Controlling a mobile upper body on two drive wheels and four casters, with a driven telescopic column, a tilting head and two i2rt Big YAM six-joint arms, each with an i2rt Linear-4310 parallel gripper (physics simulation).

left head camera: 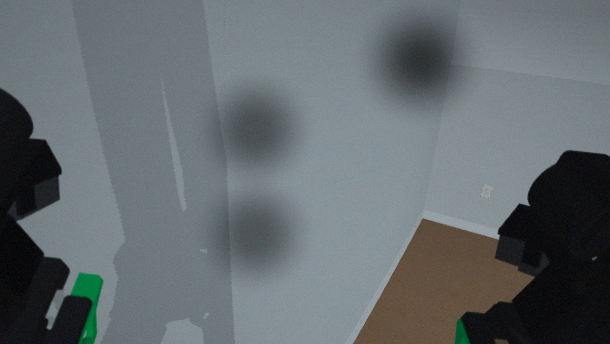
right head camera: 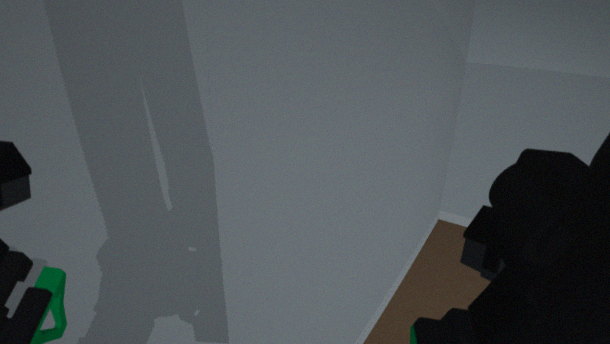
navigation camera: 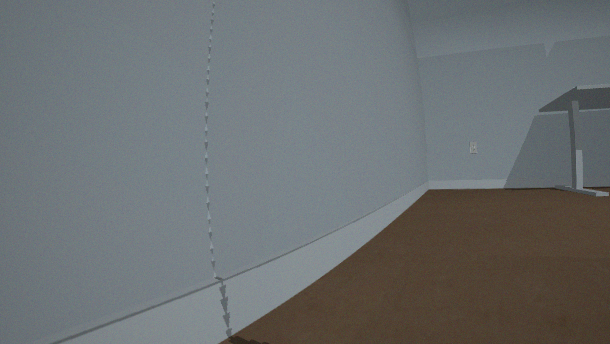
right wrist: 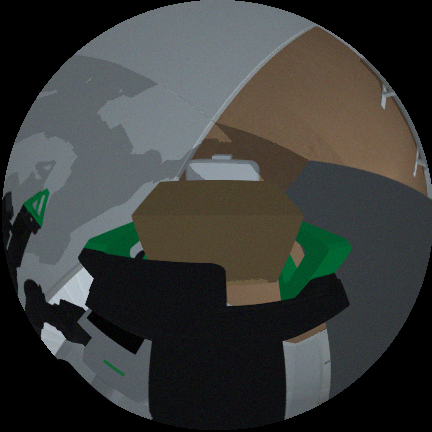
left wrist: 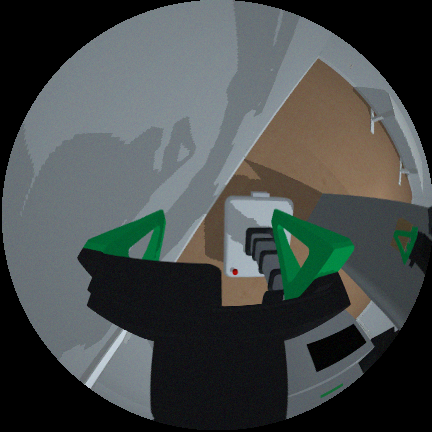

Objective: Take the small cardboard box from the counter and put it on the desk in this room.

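Seen in the pictures: left gripper, fingertip midpoint: (left head camera: 42, 334) (right head camera: 18, 323) (right wrist: 44, 191) (left wrist: 218, 215); right gripper, fingertip midpoint: (right wrist: 216, 214) (left wrist: 396, 230); left arm's base, origin of the base link: (right wrist: 66, 320).
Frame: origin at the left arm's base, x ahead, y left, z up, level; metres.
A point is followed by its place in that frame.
The small cardboard box (right wrist: 217, 237) @[z -0.127, x 0.308, y -0.416 m] (left wrist: 403, 226) @[z -0.140, x 0.317, y -0.367 m] is brown and sits between the fingers of my right gripper (right wrist: 216, 214) @[z -0.178, x 0.300, y -0.405 m], which is shut on it; the box hides the fingertips in the right wrist view. In the left head camera, a green finger of the right gripper (left head camera: 462, 332) @[z -0.093, x 0.301, y -0.353 m] shows at the lower right. My left gripper (left wrist: 218, 215) @[z -0.140, x 0.335, y 0.013 m] (right wrist: 44, 191) @[z -0.140, x 0.335, y 0.013 m] is open and empty, with its green fingers wide apart. The white desk (navigation camera: 592, 98) @[z -0.659, x 1.596, y -2.411 m] (left wrist: 407, 142) stands at the far right in the navigation view. The counter cannot be made out.
A pale wall (left head camera: 310, 150) @[z -0.134, x 0.893, y -0.274 m] (navigation camera: 300, 125) @[z -1.045, x 0.833, y -0.235 m] runs close along the left and meets the far wall (navigation camera: 465, 110) @[z -0.584, x 2.555, y -1.886 m] at a corner. A dark grey wall face (right wrist: 360, 240) @[z -0.385, x 0.174, y -0.792 m] (left wrist: 355, 225) @[z -0.706, x 0.195, y -0.806 m] stands at the right in the wrist views. My white wheeled base (left wrist: 237, 255) @[z -1.094, x -0.117, y -0.070 m] is below, on brown floor (navigation camera: 425, 260) @[z -1.354, x 0.894, y -0.524 m].
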